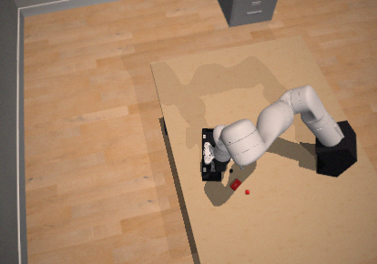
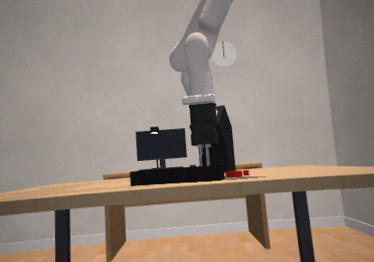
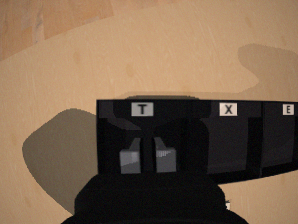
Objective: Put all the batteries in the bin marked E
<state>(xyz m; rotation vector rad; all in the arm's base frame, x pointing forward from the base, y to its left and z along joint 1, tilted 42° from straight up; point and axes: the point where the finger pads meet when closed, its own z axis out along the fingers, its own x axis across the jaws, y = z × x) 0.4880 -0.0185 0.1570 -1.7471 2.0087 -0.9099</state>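
The red block battery is 9 cm behind my hand, 9 cm to the left of it and 4 cm below it. Also, from my hand: black round thing: 9 cm behind, 2 cm to the left, 5 cm below; bin: 2 cm behind, 8 cm to the right, 3 cm below; white piece: 11 cm behind, 5 cm to the right, 5 cm below.
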